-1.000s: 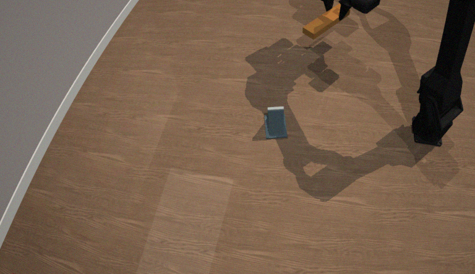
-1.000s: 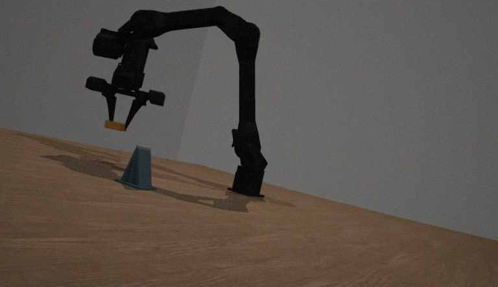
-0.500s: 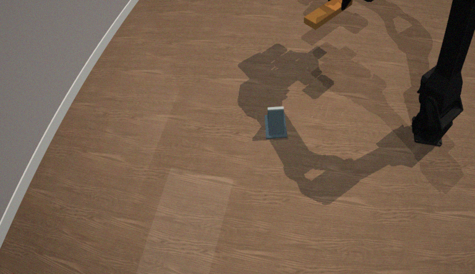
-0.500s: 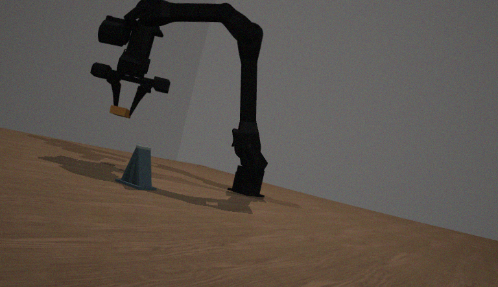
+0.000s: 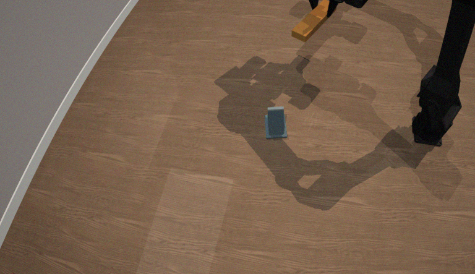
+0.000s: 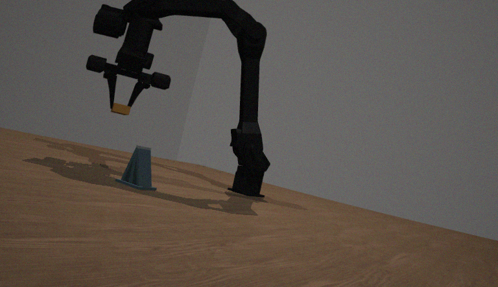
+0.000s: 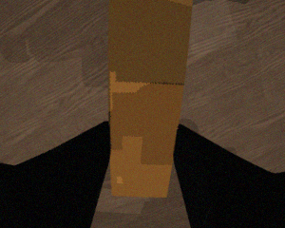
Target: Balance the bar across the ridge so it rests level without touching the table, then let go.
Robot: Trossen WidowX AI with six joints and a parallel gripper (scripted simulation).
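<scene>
The orange bar is 10 mm ahead of my gripper tip and 30 mm to the left of it. Round my gripper tip: green object (480 mm ahead, 310 mm to the right, 100 mm below).
</scene>
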